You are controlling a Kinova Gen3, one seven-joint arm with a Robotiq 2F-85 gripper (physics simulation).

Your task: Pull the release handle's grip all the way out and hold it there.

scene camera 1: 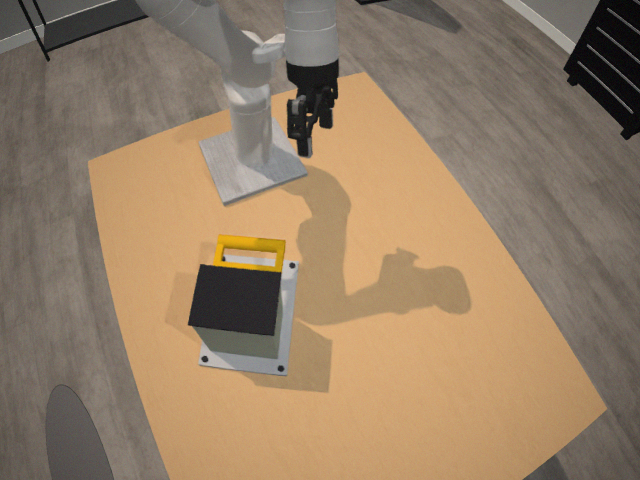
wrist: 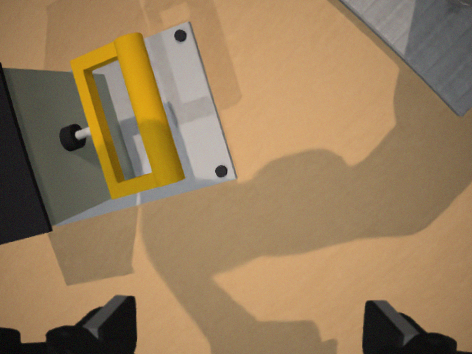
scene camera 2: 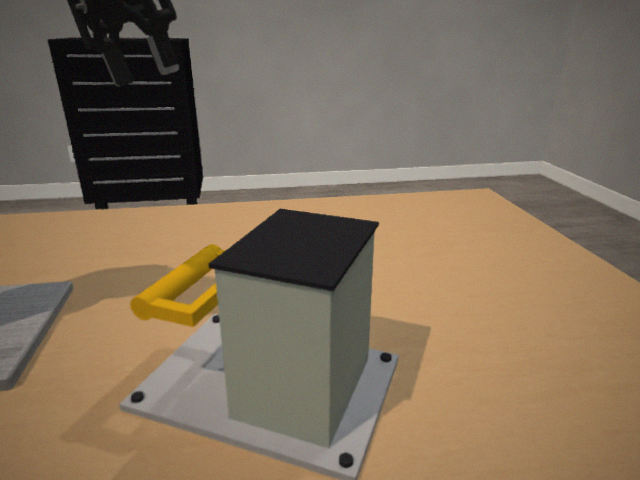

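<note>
The release handle's yellow grip (scene camera 1: 251,243) (scene camera 2: 178,279) (wrist: 150,110) is a round bar on a rectangular frame. It stands out from the side of a grey-green box (scene camera 1: 237,343) (scene camera 2: 276,351) (wrist: 40,125) with a black top. In the wrist view a short light rod (wrist: 82,133) joins the frame to a black collar (wrist: 72,137) on the box. The box stands on a light grey plate (scene camera 1: 289,310) (scene camera 2: 180,397) (wrist: 200,135). My gripper (scene camera 1: 315,138) (scene camera 2: 144,77) (wrist: 249,325) is open and empty, high above the table and apart from the grip.
The arm's grey base slab (scene camera 1: 222,165) (scene camera 2: 31,320) (wrist: 425,50) lies on the tan table top (scene camera 1: 413,361) (scene camera 2: 491,335) (wrist: 310,100), on the grip's side of the box. Dark bolts mark the plate's corners. A black drawer cabinet (scene camera 1: 610,67) (scene camera 2: 129,121) stands beyond the table.
</note>
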